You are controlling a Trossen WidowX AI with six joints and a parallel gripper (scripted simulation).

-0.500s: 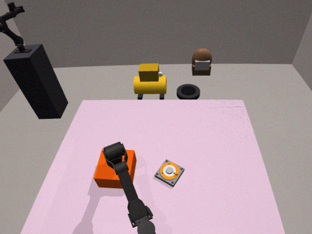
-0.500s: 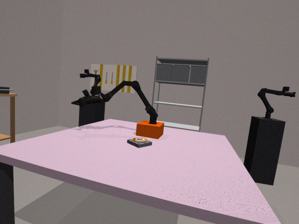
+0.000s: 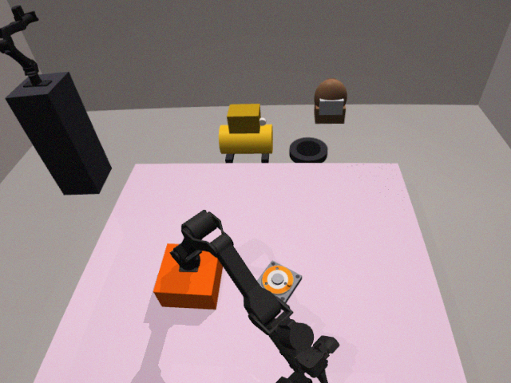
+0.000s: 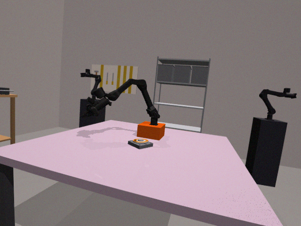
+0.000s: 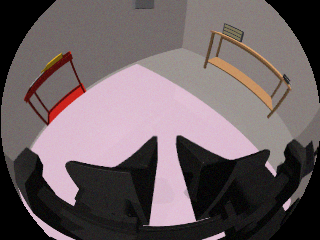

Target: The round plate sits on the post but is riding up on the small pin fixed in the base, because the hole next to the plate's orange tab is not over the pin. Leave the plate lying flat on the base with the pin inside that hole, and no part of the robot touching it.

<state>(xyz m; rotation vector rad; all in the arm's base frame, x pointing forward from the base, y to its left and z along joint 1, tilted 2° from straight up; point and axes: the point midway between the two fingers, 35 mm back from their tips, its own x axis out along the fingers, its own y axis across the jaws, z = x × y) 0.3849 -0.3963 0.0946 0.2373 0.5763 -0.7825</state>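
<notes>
Right now my gripper tip is 40 cm to the right of the square grey base, 14 cm above it and 11 cm past it.
</notes>
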